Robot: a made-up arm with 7 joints.
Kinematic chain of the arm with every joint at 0, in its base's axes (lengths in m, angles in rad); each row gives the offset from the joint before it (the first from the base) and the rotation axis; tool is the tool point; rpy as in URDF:
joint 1: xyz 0 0 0.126 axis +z
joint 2: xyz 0 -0.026 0.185 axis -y
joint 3: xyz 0 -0.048 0.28 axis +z
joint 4: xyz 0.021 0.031 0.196 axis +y
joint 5: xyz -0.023 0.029 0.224 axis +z
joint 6: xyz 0 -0.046 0.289 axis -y
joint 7: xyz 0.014 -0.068 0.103 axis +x
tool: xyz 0 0 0 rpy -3.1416 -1.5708 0
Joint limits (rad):
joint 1: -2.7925..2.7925
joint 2: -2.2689..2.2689
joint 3: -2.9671..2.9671
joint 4: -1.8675..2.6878
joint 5: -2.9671..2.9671
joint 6: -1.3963..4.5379
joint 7: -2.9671..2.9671
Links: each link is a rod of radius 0.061 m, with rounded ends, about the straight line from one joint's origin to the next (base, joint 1, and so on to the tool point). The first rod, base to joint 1, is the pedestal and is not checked.
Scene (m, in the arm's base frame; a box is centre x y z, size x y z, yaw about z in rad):
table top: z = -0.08
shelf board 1: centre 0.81 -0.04 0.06 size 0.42 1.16 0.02 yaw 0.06
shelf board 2: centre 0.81 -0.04 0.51 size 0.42 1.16 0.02 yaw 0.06
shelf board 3: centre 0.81 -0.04 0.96 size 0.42 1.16 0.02 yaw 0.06
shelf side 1: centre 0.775 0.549 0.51 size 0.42 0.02 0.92 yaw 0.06
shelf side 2: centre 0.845 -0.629 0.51 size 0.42 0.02 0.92 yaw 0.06
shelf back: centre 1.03 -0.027 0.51 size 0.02 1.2 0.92 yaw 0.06
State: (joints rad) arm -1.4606 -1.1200 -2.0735 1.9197 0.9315 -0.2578 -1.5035
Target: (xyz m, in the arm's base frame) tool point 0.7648 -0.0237 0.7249
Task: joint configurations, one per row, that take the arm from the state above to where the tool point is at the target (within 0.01 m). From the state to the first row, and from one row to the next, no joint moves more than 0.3 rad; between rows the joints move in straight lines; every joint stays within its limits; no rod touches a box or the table.
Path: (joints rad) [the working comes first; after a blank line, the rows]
Joints at the target: 0.4250 -0.2434 -0.5643 1.2453 1.2363 -0.5034 -1.5035
Straight joint move there: touches shelf board 2.

1: -1.1902 -0.8968 -1.8214 1.7818 0.9990 -0.2882 -1.5431
2: -0.9199 -0.6736 -1.5692 1.6438 1.0665 -0.3186 -1.5827
3: -0.6495 -0.4504 -1.3171 1.5059 1.1341 -0.3490 -1.6223
4: -0.3809 -0.3986 -1.1289 1.4408 1.1596 -0.3876 -1.5926
5: -0.1123 -0.3469 -0.9407 1.3756 1.1852 -0.4262 -1.5629
6: 0.1564 -0.2951 -0.7525 1.3104 1.2107 -0.4648 -1.5332
7: 0.4250 -0.2434 -0.5643 1.2453 1.2363 -0.5034 -1.5035

